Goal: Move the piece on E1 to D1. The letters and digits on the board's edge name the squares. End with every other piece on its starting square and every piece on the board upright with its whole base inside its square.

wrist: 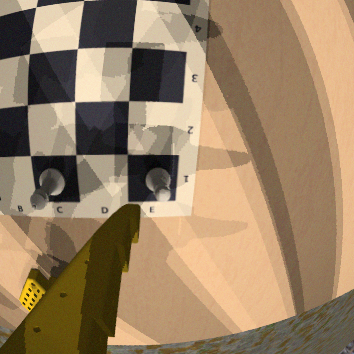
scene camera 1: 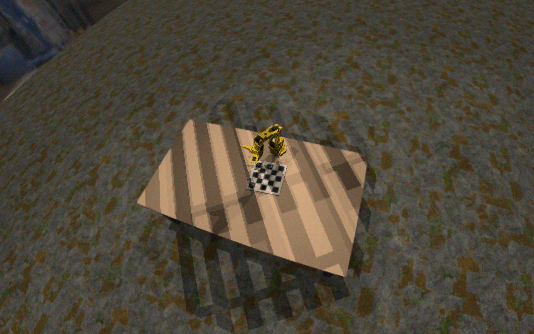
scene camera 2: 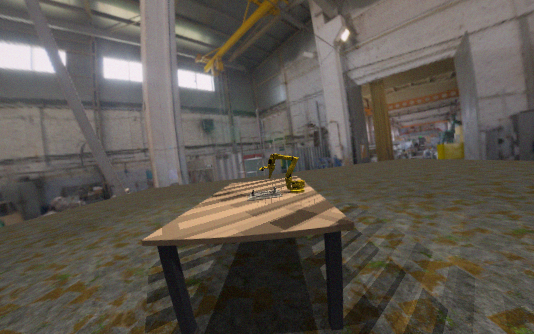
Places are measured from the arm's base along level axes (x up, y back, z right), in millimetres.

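Pixels of known places: hand, its tool point: (wrist: 138, 218) (scene camera 2: 269, 177); arm's base, origin of its link: (scene camera 1: 277, 152) (scene camera 2: 294, 191).
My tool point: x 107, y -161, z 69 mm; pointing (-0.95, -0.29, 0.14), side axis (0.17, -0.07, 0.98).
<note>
For each thing: its middle in the pictures, then the offset to it from my tool point. "spot": a spot on its surface instead. Level surfaces: height alone.
- light square D1, a spot on its surface: (wrist: 104, 179) spot: dx -101, dy +29, dz -19 mm
- chequered board, middle of its body: (wrist: 51, 76) (scene camera 1: 266, 177) (scene camera 2: 264, 194) dx -104, dy -45, dz -64 mm
- wooden table, height of its surface: dx -107 mm
- small dark piece, middle of its body: (scene camera 2: 253, 193) dx -85, dy -122, dz -74 mm
A pale piece (wrist: 159, 179) stands on dark square E1 in the wrist view, its head drawn toward the board's near edge. Another pale piece (wrist: 51, 182) stands on C1. The light square D1 (wrist: 104, 179) between them holds no piece. The chequered board (scene camera 1: 272, 193) (wrist: 194, 110) lies flat on the table. My gripper (scene camera 1: 249, 153) (scene camera 2: 265, 173) is wide open and empty, raised above the board's row 1 edge. In the wrist view one notched jaw shows, its tip drawn between the letters D and E; the moving jaw is out of the picture. Row 5 is outside the wrist view.
The wooden table (scene camera 1: 320, 240) (scene camera 2: 240, 220) carries the board and the yellow arm base (scene camera 1: 276, 148) (scene camera 2: 296, 186), which stands beside the board. A small dark piece (scene camera 2: 252, 193) stands on the board in scene camera 2. Striped shadows cross table and board.
</note>
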